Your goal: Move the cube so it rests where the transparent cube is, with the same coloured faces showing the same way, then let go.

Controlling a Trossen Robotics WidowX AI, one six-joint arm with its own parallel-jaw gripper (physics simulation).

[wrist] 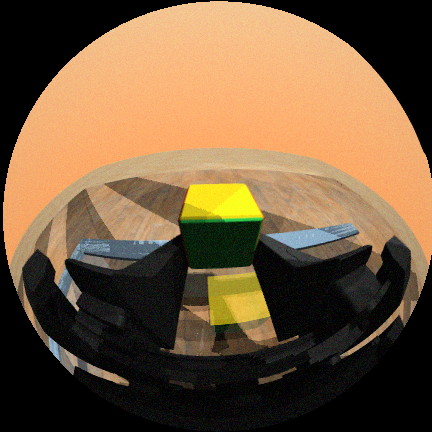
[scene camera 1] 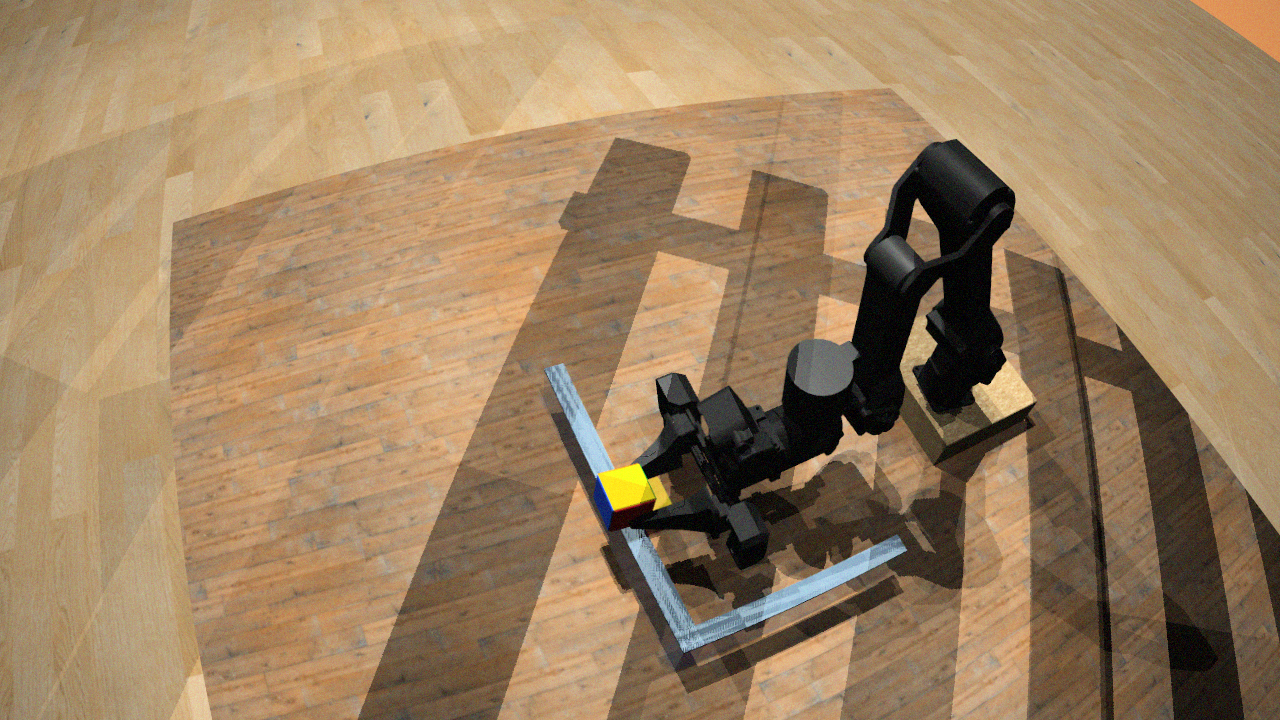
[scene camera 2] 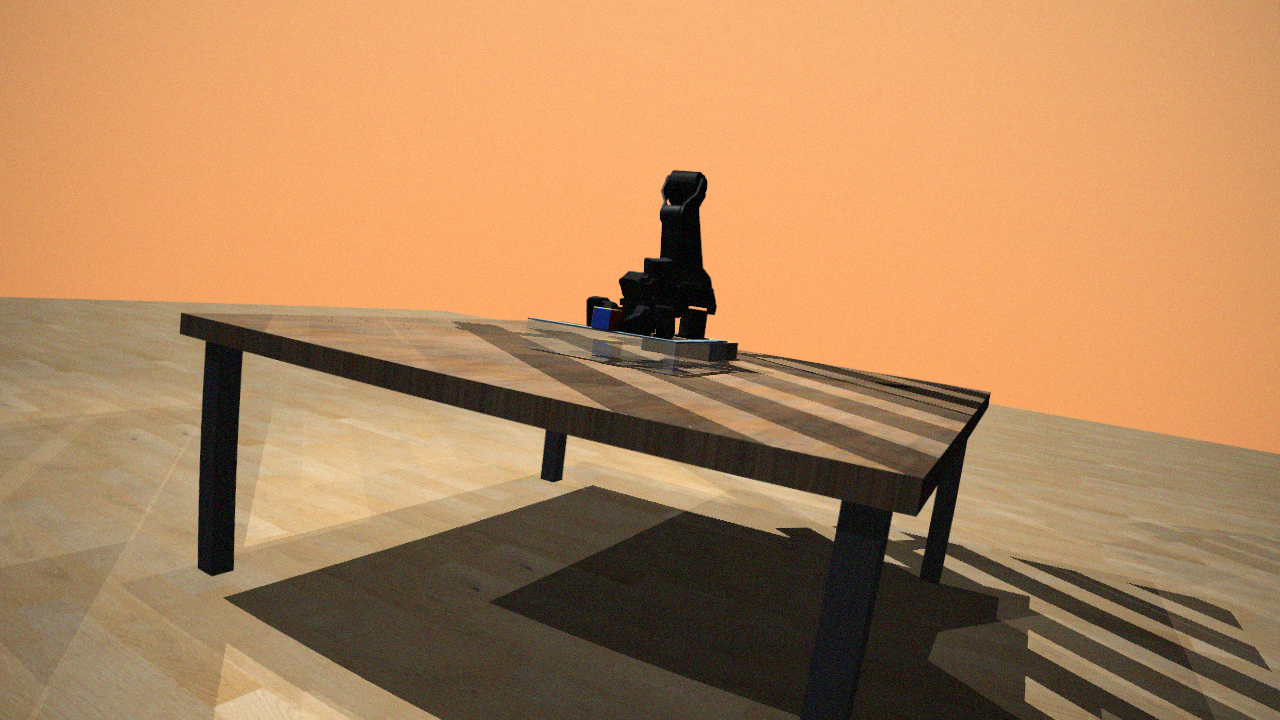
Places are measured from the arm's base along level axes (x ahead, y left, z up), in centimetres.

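Pixels of known places: gripper, fingertip midpoint: (wrist: 218,236) (scene camera 1: 620,505) (scene camera 2: 605,325); arm's base, origin of the base link: (scene camera 1: 943,386) (scene camera 2: 691,338).
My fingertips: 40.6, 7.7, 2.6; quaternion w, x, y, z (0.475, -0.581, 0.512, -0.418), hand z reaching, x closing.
Observation:
Ahead of a thing's pixels: the offset from my fingertips to its top centre, as dx, dy, dz.
The cube @(-0.2, +0.0, +3.2) (scene camera 1: 624,489) (scene camera 2: 605,317) (wrist: 221,232) has yellow on top, green toward the wrist camera, and blue and red on the sides seen by the scene cameras. My gripper (scene camera 1: 641,496) (wrist: 218,236) is shut on it, one finger on each side, and holds it above the table. The transparent cube @(-3.1, -1.5, -2.8) (scene camera 1: 660,493) (wrist: 240,300) is see-through yellow on top, with a thin green face toward the wrist camera. It sits lower than the held cube and nearer the arm, slightly right of centre between the fingers in the wrist view. The held cube hides part of it in scene camera 1.
A pale blue L-shaped bar (scene camera 1: 657,573) (wrist: 300,239) runs below and beyond the held cube, with its other leg along one side of the gripper. The arm's base block (scene camera 1: 989,420) stands behind the gripper. Dark shadow bands cross the wooden table (scene camera 1: 295,358) (scene camera 2: 402,367).

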